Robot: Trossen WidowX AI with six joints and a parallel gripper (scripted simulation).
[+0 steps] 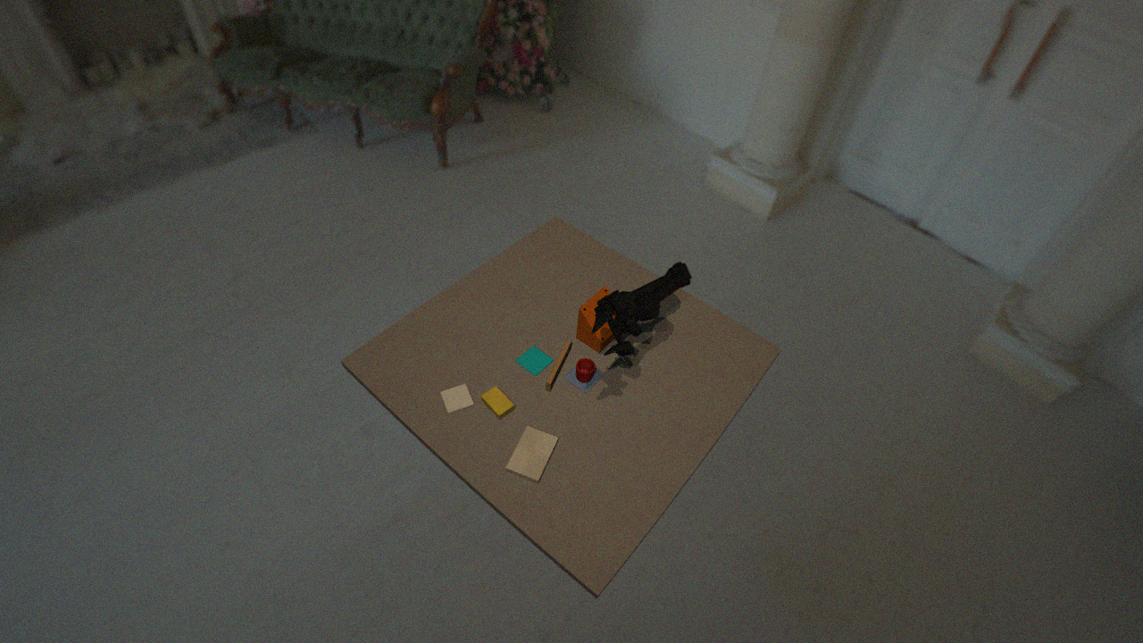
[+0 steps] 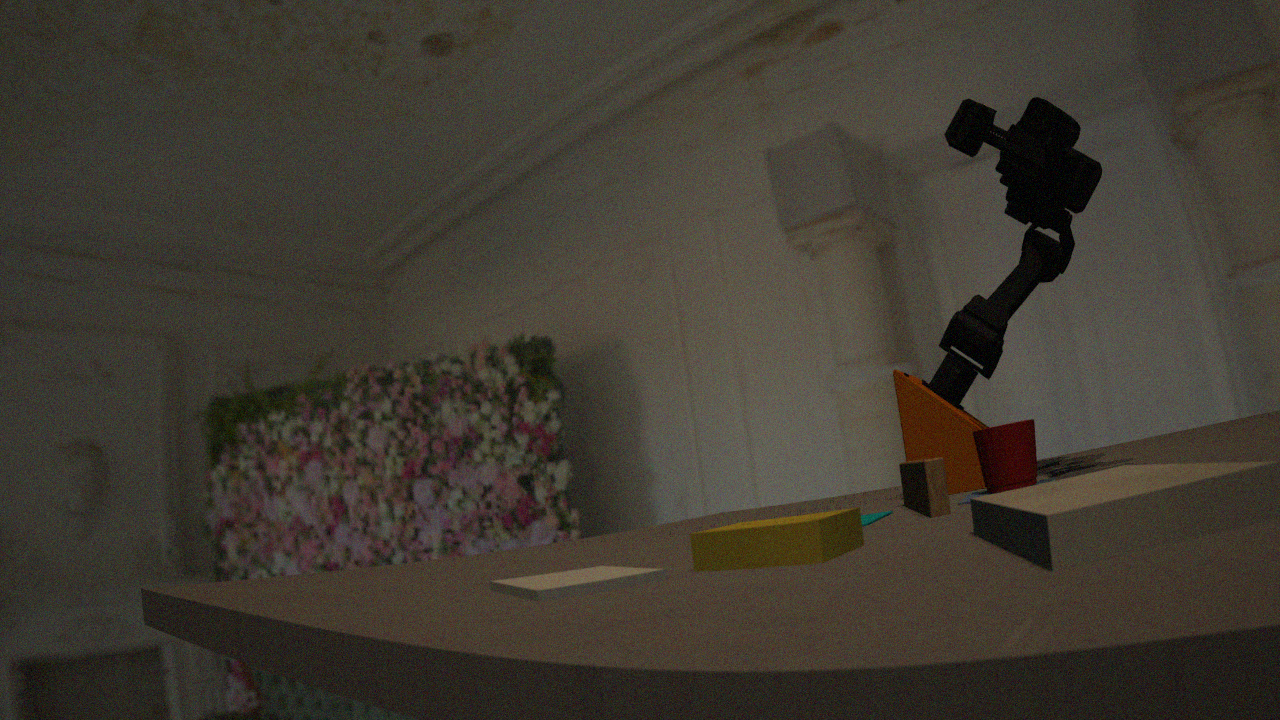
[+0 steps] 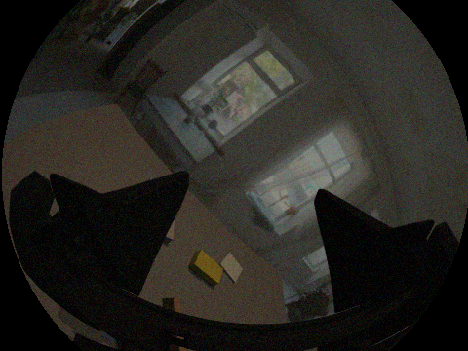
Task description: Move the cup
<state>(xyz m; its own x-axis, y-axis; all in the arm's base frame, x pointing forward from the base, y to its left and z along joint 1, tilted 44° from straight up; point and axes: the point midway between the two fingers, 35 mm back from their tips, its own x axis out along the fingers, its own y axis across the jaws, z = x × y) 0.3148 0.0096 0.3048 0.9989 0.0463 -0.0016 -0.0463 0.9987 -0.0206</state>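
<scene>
Now: gripper tip 90 mm past the red cup, 100 mm to the left of it and 330 mm above it. The rest, counted from my gripper tip: grey-blue pad (90 mm behind, 100 mm to the right, 380 mm below); then cream slab (290 mm ahead, 10 mm to the right, 360 mm below); then wooden bar (50 mm behind, 200 mm to the right, 350 mm below).
</scene>
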